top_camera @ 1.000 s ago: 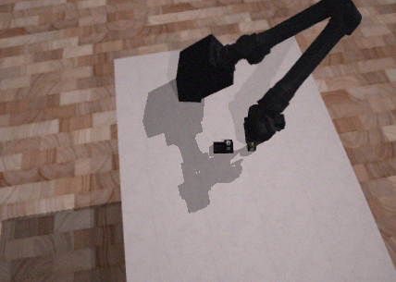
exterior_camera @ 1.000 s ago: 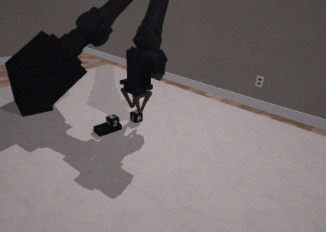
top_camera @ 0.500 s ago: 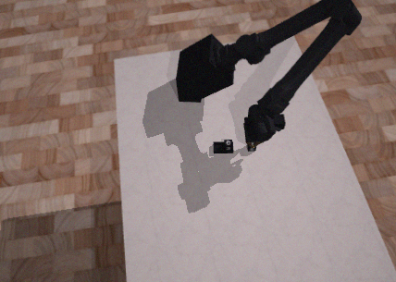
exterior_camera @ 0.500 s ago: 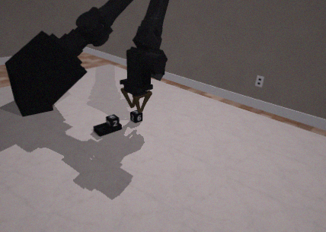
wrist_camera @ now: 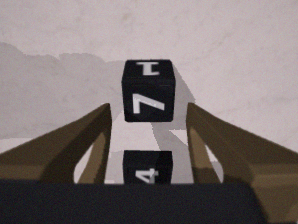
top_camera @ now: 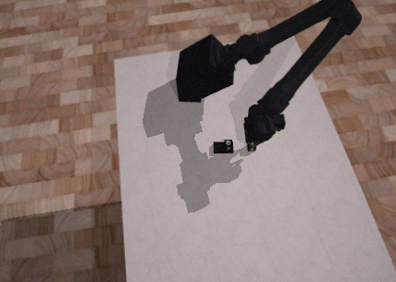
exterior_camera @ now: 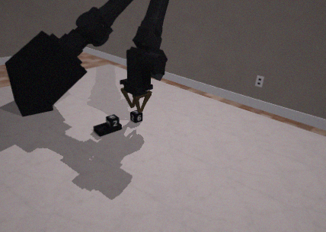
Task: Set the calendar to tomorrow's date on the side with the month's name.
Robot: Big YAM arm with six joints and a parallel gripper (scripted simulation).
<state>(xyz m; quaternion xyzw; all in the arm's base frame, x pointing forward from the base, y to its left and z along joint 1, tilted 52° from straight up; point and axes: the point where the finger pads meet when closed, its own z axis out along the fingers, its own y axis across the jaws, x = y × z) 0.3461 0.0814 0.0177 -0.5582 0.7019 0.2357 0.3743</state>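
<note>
Right now my hand is 3 cm above the black digit cube. From my hand the other things lie so: black tray: 1 cm behind, 11 cm to the right, 4 cm below.
</note>
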